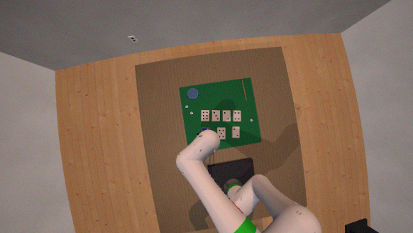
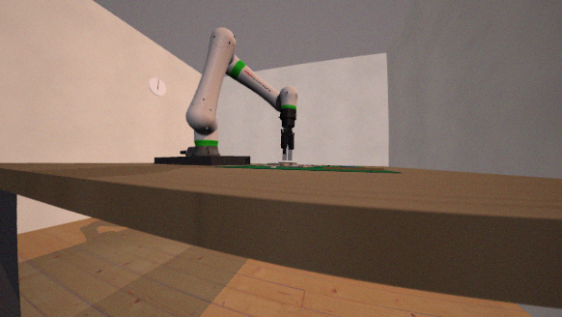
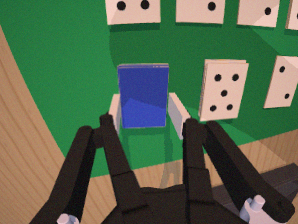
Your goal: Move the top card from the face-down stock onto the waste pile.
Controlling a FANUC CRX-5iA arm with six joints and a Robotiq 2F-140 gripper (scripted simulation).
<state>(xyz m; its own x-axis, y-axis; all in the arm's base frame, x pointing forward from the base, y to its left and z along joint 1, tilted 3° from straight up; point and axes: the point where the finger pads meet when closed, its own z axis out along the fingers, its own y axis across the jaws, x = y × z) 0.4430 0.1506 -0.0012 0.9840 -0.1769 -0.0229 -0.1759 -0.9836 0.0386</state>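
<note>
Right now the two-pip card is 24 cm to the right of my hand, 6 cm below it and 2 cm behind it. The rest, counted from my hand: green mat (14 cm to the right, 13 cm ahead, 7 cm below); then thin wooden stick (36 cm to the right, 30 cm ahead, 5 cm below).
</note>
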